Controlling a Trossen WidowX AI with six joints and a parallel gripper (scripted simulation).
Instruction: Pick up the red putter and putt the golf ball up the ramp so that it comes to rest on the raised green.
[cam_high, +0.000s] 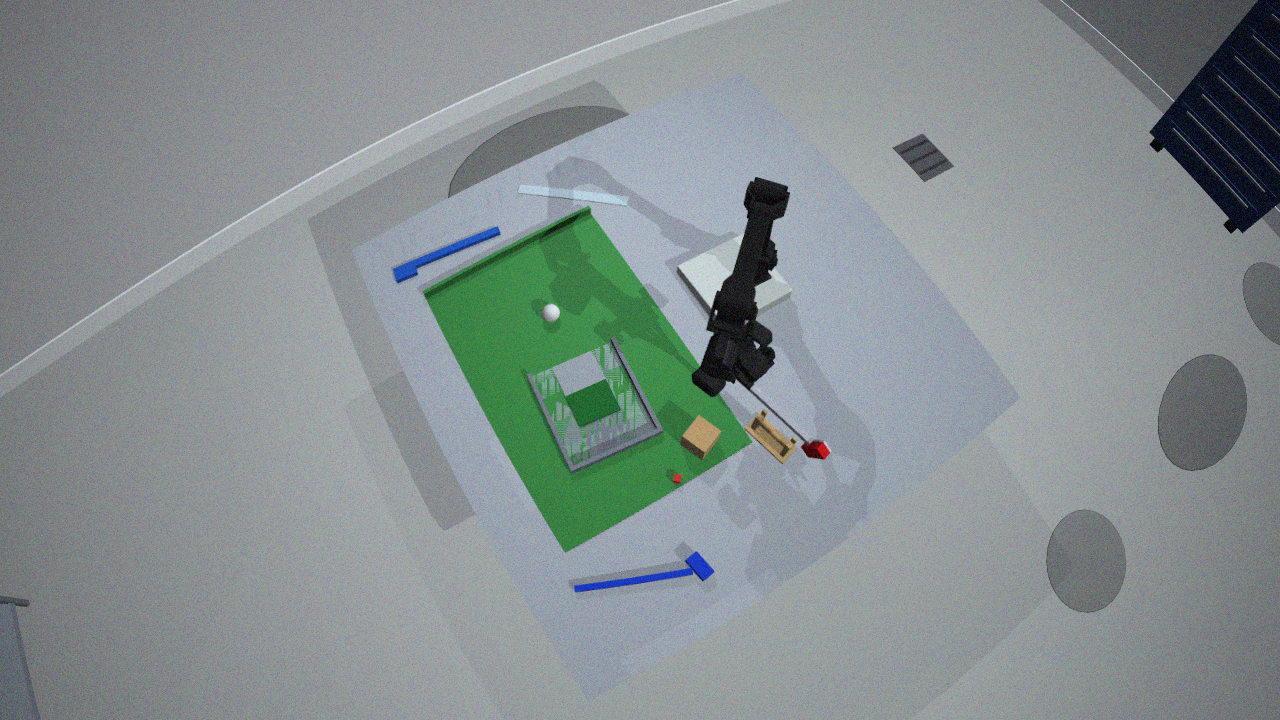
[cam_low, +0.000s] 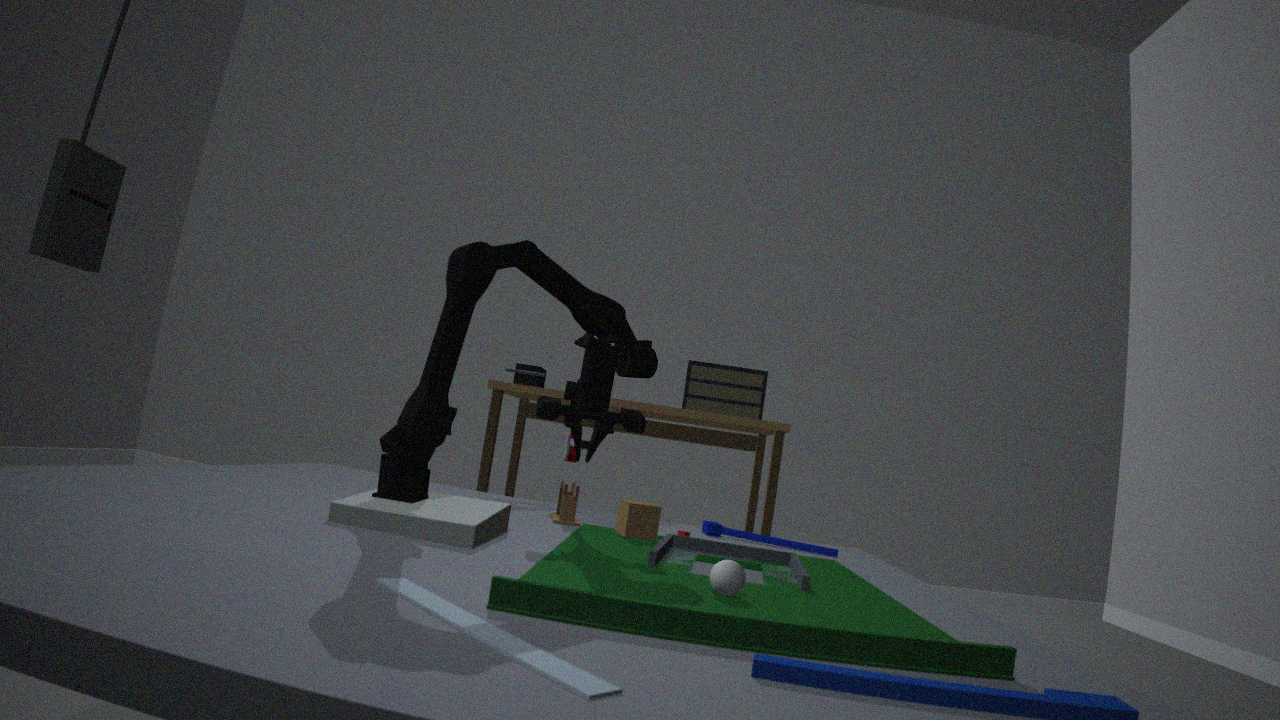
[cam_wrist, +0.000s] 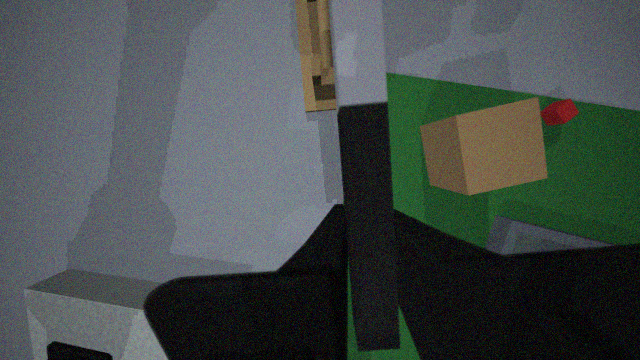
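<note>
My gripper tip is now 30 mm past the red putter, 110 mm to the right of it and 30 mm below it. From my gripper tip the other things lie so: red marker: 190 mm ahead, 100 mm to the left, 110 mm below; then tan box: 110 mm ahead, 50 mm to the left, 90 mm below; then white golf ball: 250 mm ahead, 380 mm to the right, 100 mm below.
</note>
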